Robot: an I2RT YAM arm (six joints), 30 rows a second.
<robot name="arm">
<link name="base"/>
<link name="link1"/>
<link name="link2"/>
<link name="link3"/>
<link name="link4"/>
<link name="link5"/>
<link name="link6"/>
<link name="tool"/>
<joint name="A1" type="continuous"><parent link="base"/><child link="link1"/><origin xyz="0 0 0.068"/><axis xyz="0 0 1"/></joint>
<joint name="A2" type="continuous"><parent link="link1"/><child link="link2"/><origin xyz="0.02 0.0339 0.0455" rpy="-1.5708 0 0"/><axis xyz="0 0 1"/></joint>
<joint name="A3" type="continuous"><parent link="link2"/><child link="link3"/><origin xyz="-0.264 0 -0.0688" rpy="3.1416 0 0"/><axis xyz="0 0 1"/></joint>
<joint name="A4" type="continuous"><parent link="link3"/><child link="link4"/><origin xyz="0.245 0.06 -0.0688"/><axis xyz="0 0 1"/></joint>
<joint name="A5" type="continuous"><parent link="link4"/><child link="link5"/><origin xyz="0.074 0.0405 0.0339" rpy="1.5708 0 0"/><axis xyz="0 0 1"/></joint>
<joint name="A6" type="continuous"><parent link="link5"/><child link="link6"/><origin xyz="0.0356 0 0.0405" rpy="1.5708 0 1.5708"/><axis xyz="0 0 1"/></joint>
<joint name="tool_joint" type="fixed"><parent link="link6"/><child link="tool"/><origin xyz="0 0 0" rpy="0 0 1.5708"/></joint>
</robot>
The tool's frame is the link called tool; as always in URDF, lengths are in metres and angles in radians. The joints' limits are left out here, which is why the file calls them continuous.
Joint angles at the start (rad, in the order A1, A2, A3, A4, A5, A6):
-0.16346 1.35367 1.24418 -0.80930 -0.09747 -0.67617
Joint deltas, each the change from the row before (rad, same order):
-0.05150 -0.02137 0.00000 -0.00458 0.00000 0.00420
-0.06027 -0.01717 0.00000 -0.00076 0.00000 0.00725
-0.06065 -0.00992 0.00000 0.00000 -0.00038 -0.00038
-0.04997 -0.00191 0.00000 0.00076 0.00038 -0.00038
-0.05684 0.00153 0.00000 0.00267 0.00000 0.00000
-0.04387 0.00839 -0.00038 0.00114 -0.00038 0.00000
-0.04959 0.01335 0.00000 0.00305 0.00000 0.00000
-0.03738 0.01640 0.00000 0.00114 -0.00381 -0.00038
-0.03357 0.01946 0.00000 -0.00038 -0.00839 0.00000
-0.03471 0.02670 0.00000 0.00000 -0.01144 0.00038
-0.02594 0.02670 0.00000 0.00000 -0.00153 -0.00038
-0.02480 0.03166 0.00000 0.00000 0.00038 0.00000
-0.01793 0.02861 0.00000 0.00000 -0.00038 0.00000
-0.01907 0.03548 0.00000 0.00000 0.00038 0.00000
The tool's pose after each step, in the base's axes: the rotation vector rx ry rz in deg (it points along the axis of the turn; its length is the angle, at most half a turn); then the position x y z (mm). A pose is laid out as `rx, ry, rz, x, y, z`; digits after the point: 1 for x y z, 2 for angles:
-34.60, 138.13, -14.95, 269.2, -55.2, 322.4
-29.83, 138.52, -16.72, 261.9, -70.4, 326.7
-25.64, 139.06, -18.50, 255.1, -85.4, 329.2
-22.20, 139.74, -19.86, 250.2, -97.9, 329.7
-18.25, 140.52, -21.29, 244.7, -112.2, 329.5
-15.21, 141.50, -22.07, 241.3, -123.7, 327.3
-11.72, 142.64, -22.88, 237.5, -137.1, 324.2
-9.18, 143.75, -22.96, 235.2, -147.6, 320.1
-6.93, 144.89, -22.43, 233.5, -157.4, 315.0
-4.58, 146.26, -21.40, 232.4, -168.3, 308.0
-2.64, 147.75, -20.74, 232.0, -177.4, 300.8
-0.65, 149.50, -19.90, 231.9, -186.8, 292.1
0.84, 150.99, -18.96, 232.3, -194.1, 284.1
2.49, 152.81, -17.71, 233.0, -202.5, 274.0

